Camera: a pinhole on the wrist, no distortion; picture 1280 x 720 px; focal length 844.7 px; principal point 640.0 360.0 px. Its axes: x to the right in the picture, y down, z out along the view. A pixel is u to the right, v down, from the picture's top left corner.
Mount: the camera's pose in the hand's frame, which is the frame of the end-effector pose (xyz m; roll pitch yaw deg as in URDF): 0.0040 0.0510 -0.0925 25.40 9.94 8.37
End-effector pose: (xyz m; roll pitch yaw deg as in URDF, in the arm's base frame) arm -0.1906 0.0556 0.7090 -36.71 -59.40 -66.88
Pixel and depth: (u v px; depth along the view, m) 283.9 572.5 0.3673
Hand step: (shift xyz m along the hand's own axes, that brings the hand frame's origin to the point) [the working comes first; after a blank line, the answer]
In the camera's frame: -0.1548 0.0924 0.3673

-0.0727 -0.0352 0.3001
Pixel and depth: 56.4 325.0 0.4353
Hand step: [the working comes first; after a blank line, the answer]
In the camera's frame: -0.3007 -0.0180 0.4353

-0.1937 -0.1833 0.3391
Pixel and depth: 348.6 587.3 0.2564
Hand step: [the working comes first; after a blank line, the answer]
In the camera's frame: -0.0885 0.0690 0.2564

-0.0307 -0.0023 0.1801
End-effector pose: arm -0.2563 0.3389 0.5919 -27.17 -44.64 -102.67
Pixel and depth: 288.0 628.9 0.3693
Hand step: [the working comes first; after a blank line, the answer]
In the camera's frame: -0.1539 0.1176 0.3693

-0.0728 -0.0131 0.3123
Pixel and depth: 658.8 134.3 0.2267
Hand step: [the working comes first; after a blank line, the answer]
In the camera's frame: 0.0050 -0.0606 0.2267

0.0616 -0.0941 0.0827
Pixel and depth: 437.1 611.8 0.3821
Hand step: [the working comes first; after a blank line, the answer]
In the camera's frame: -0.0918 0.1139 0.3821

-0.0093 -0.0126 0.3114
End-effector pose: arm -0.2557 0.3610 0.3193 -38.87 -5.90 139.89
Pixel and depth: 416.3 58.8 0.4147
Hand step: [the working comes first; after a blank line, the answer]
In the camera's frame: -0.1098 -0.1479 0.4147

-0.0045 -0.2651 0.2330
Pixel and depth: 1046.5 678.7 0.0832
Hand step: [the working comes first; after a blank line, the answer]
In the camera's frame: 0.0400 0.0314 0.0832

0.0592 0.0517 -0.0121
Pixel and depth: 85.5 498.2 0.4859
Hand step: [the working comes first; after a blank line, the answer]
In the camera's frame: -0.3190 0.0795 0.4859

-0.2062 -0.1180 0.4285
